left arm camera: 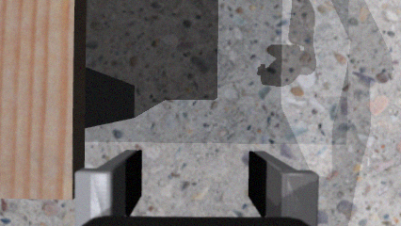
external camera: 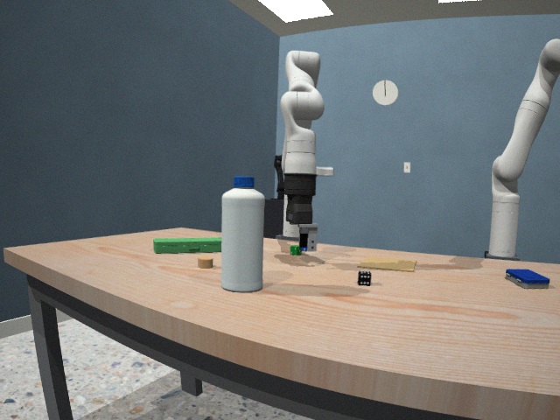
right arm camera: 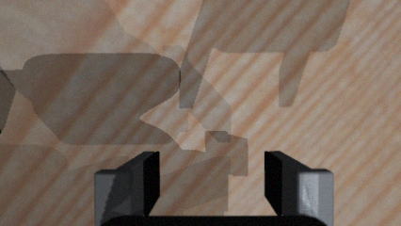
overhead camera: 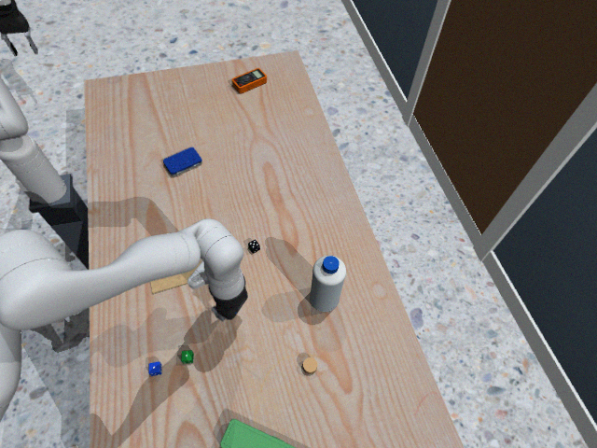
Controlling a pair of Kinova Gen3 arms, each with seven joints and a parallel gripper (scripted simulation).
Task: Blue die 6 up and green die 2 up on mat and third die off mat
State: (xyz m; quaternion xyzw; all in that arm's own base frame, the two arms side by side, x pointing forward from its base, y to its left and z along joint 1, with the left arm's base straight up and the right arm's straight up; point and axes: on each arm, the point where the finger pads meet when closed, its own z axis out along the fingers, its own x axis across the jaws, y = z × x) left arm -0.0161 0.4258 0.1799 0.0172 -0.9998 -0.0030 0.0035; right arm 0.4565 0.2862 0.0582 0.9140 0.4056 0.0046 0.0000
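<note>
Right now my right hand is 18 cm to the right of the black die, 10 cm short of it and 5 cm above it. The rest, counted from my right hand: green die: 11 cm behind, 9 cm to the right, 5 cm below; then blue die: 19 cm behind, 10 cm to the right, 5 cm below; then tan mat: 18 cm to the left, 13 cm behind, 6 cm below.
</note>
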